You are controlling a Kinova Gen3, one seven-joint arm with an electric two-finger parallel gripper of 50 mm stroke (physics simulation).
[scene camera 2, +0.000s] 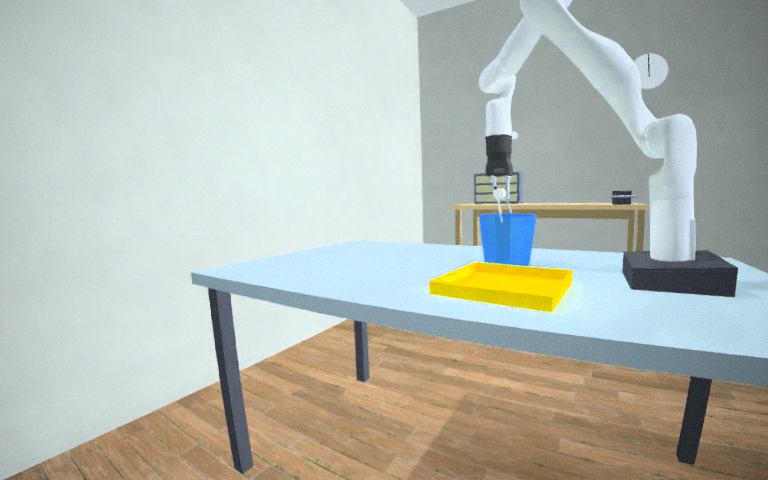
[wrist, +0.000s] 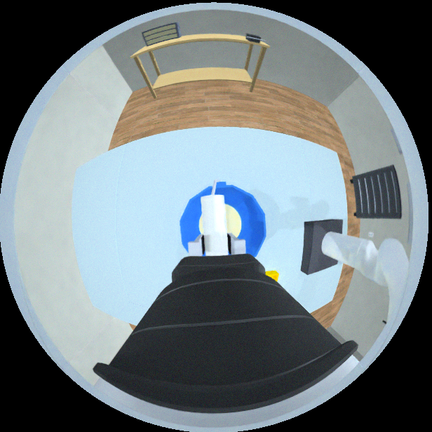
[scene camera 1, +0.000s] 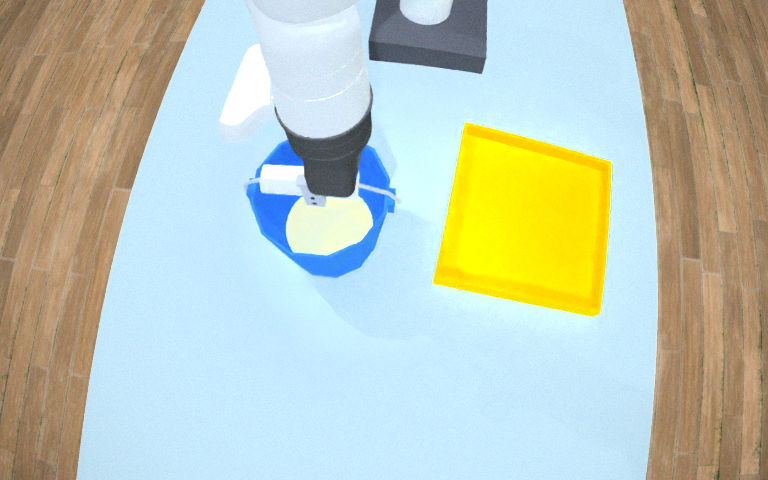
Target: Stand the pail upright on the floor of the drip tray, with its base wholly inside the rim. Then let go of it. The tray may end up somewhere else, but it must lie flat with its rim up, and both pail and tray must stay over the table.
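Seen in the pictures: gripper, fingertip midpoint: [scene camera 2: 501, 197] [scene camera 1: 319, 186]; arm's base, origin of the base link: [scene camera 2: 671, 257] [scene camera 1: 425, 6].
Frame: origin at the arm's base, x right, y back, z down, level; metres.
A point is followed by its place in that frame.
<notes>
The blue pail [scene camera 1: 334, 264] {x 0.000, y -0.503, z -0.044 m} [scene camera 2: 508, 240] {x -0.035, y -0.404, z -0.023 m} [wrist: 256, 220], with a cream inner bottom, stands upright on the pale blue table. Its thin bail is raised, with a white cylindrical grip [scene camera 1: 280, 179] {x 0.062, y -0.462, z -0.173 m} [scene camera 2: 498, 193] {x -0.021, y -0.440, z -0.159 m} [wrist: 213, 215] above the rim. My gripper [scene camera 1: 333, 198] {x 0.024, y -0.449, z -0.146 m} [scene camera 2: 501, 193] {x 0.024, y -0.449, z -0.146 m} [wrist: 215, 240] points down over the pail and is shut on this white grip, one finger on each side. In scene camera 1 the arm hides one finger and part of the grip. The yellow drip tray [scene camera 1: 526, 215] {x -0.240, y -0.329, z 0.056 m} [scene camera 2: 491, 297] {x -0.375, y -0.317, z 0.048 m} [wrist: 271, 275] lies flat, rim up, beside the pail; a gap separates them.
The dark robot base block [scene camera 1: 427, 50] {x -0.026, y -0.098, z 0.012 m} [scene camera 2: 679, 277] {x -0.112, y 0.010, z 0.026 m} [wrist: 313, 245] stands on the table [scene camera 1: 362, 407] {x -0.077, y -0.666, z 0.060 m} [scene camera 2: 317, 271] {x -0.358, y -0.864, z 0.060 m} [wrist: 130, 185]. A wooden side table [scene camera 2: 549, 207] [wrist: 200, 38] stands beyond it, with a slatted item and a small black item on top.
</notes>
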